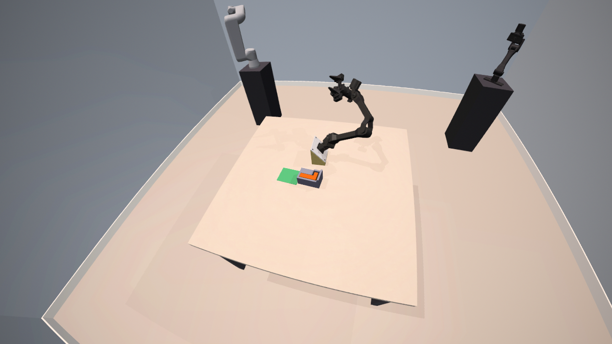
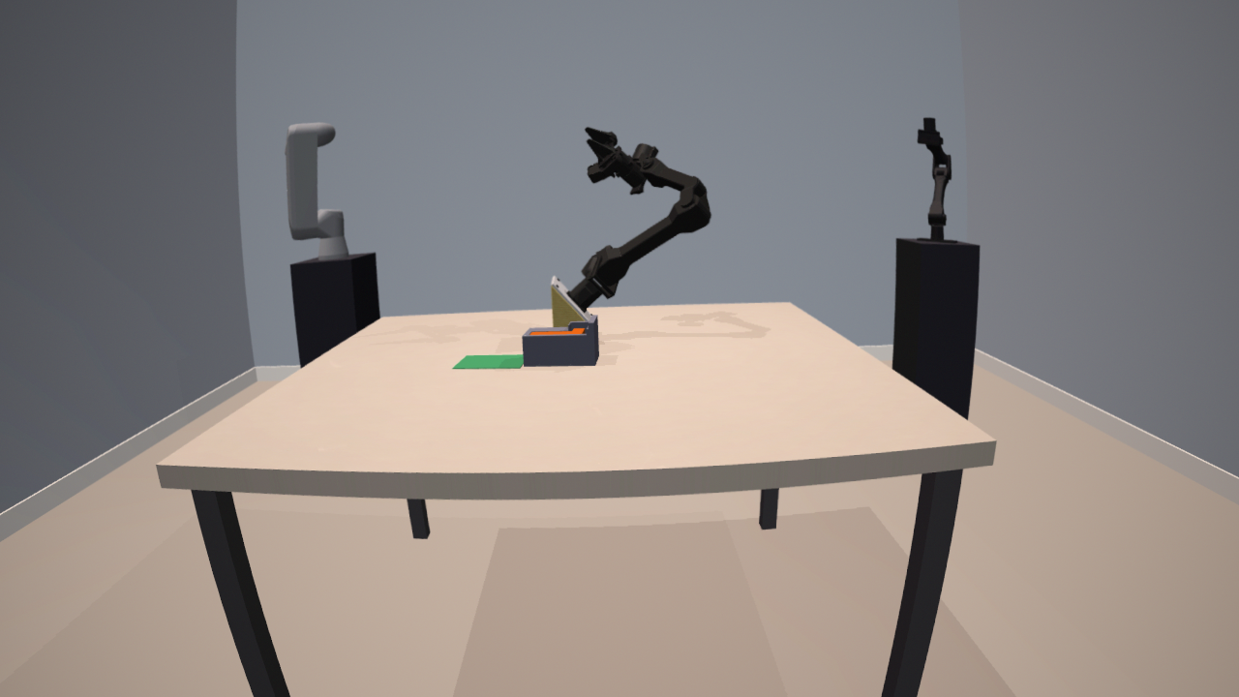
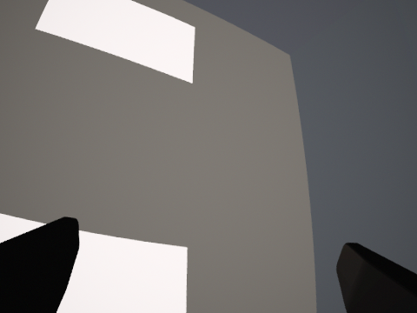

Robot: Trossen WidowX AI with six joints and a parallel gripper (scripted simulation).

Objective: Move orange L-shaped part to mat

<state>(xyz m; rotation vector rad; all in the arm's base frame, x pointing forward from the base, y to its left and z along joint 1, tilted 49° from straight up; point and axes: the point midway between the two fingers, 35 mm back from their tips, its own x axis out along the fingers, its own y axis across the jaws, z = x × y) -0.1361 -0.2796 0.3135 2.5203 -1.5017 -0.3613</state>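
The orange L-shaped part is 39 cm ahead of my gripper tip, 4 cm to the right of it and 46 cm below it. Also, from my gripper tip: green mat (39 cm ahead, 20 cm to the right, 53 cm below).
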